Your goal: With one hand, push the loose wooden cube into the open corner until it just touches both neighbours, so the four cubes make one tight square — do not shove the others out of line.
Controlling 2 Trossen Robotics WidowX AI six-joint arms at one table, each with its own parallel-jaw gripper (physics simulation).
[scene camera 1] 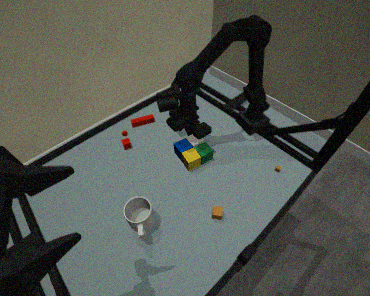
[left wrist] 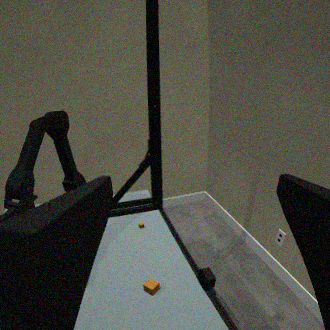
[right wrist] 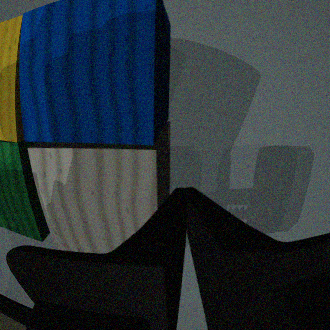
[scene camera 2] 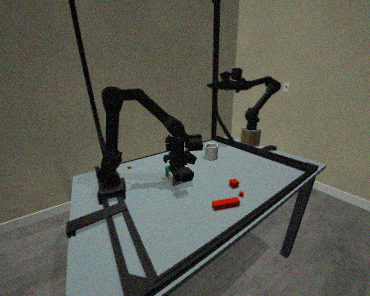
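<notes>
A blue cube, a yellow cube and a green cube stand in an L. The pale wooden cube is in the fourth corner. In the right wrist view a thin dark line shows between it and the blue cube, and a dark wedge between it and the green one. My right gripper is shut and empty, its tips overlapping the pale cube's lower right corner; contact is unclear. My left gripper is open, empty and away from the cubes.
A white mug stands apart from the cubes. A red bar, a red block and a small red piece lie to one side. Orange blocks lie on the other side.
</notes>
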